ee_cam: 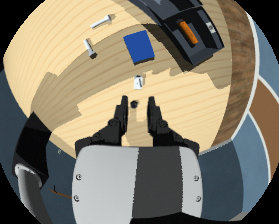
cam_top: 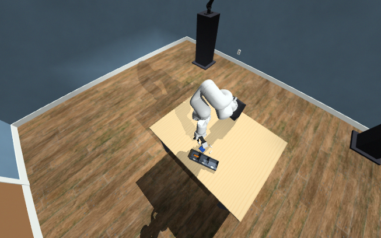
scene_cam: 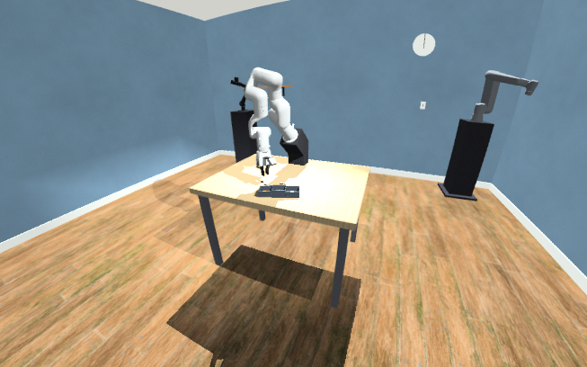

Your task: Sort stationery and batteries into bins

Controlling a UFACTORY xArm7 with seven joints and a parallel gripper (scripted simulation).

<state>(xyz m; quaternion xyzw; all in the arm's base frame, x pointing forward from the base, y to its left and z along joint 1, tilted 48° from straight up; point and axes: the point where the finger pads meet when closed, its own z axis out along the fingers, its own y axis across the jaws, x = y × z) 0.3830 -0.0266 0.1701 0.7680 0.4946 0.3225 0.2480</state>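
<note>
Right now the pencil sharpener is 90 mm below my hand. The rest, counted from my hand: blue block 30 mm ahead, 60 mm to the left, 90 mm below; orange battery 120 mm ahead, 70 mm to the left, 80 mm below; small dark thing 30 mm behind, 50 mm to the right, 90 mm below.
</note>
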